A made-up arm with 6 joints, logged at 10 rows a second.
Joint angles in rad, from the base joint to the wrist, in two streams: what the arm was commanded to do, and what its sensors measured. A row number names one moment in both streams.
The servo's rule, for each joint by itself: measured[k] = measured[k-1] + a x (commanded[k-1-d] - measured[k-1]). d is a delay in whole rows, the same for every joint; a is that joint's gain. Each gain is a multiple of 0.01, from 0.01 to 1. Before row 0 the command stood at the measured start. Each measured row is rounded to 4 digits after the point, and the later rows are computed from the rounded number. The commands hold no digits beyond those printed.
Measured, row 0: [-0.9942, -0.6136, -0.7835, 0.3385, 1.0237, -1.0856]
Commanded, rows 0 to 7: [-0.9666, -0.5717, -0.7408, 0.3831, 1.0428, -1.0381]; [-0.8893, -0.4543, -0.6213, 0.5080, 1.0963, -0.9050]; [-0.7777, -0.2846, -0.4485, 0.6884, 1.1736, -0.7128]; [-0.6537, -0.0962, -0.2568, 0.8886, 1.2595, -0.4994]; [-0.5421, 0.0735, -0.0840, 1.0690, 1.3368, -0.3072]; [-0.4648, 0.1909, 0.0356, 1.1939, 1.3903, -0.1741]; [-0.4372, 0.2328, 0.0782, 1.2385, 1.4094, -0.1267]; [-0.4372, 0.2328, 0.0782, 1.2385, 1.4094, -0.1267]
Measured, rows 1 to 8: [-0.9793, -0.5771, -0.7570, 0.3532, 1.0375, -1.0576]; [-0.9307, -0.4703, -0.6729, 0.4043, 1.0798, -0.9676]; [-0.8481, -0.3087, -0.5338, 0.4981, 1.1473, -0.8173]; [-0.7431, -0.1238, -0.3621, 0.6270, 1.2281, -0.6297]; [-0.6346, 0.0479, -0.1897, 0.7729, 1.3064, -0.4394]; [-0.5429, 0.1723, -0.0500, 0.9118, 1.3668, -0.2829]; [-0.4858, 0.2249, 0.0295, 1.0196, 1.3975, -0.1907]; [-0.4596, 0.2318, 0.0597, 1.0918, 1.4061, -0.1529]
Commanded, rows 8 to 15: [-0.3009, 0.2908, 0.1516, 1.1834, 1.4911, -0.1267]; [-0.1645, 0.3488, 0.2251, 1.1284, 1.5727, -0.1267]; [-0.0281, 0.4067, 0.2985, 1.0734, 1.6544, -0.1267]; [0.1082, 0.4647, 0.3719, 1.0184, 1.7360, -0.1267]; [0.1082, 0.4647, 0.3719, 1.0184, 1.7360, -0.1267]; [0.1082, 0.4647, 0.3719, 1.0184, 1.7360, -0.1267]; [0.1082, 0.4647, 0.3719, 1.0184, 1.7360, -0.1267]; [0.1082, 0.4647, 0.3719, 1.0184, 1.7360, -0.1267]
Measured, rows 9 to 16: [-0.3739, 0.2831, 0.1167, 1.1220, 1.4673, -0.1374]; [-0.2608, 0.3403, 0.1839, 1.1241, 1.5432, -0.1311]; [-0.1351, 0.3981, 0.2550, 1.1074, 1.6233, -0.1285]; [-0.0037, 0.4560, 0.3275, 1.0780, 1.7044, -0.1274]; [0.0567, 0.4636, 0.3550, 1.0583, 1.7272, -0.1270]; [0.0845, 0.4646, 0.3655, 1.0451, 1.7335, -0.1268]; [0.0973, 0.4647, 0.3695, 1.0363, 1.7353, -0.1267]; [0.1032, 0.4647, 0.3710, 1.0304, 1.7358, -0.1267]
